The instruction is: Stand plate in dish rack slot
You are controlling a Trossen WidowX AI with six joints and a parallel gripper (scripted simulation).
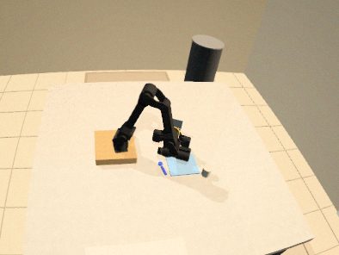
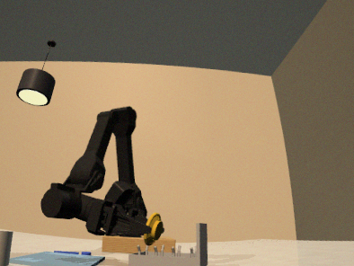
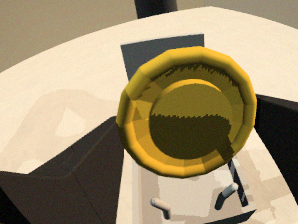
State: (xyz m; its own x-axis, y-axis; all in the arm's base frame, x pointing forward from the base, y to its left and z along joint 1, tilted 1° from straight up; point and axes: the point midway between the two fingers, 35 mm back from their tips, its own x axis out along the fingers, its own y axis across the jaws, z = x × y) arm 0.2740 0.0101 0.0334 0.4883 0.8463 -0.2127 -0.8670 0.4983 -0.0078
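Right now the grey dish rack is 10 mm ahead of my gripper tip, 20 mm to the left of it and 40 mm below it. Round my gripper tip: blue spoon: 110 mm behind, 170 mm to the right, 60 mm below; then light blue mat: 170 mm to the right, 60 mm below; then yellow plate: 10 mm to the right.
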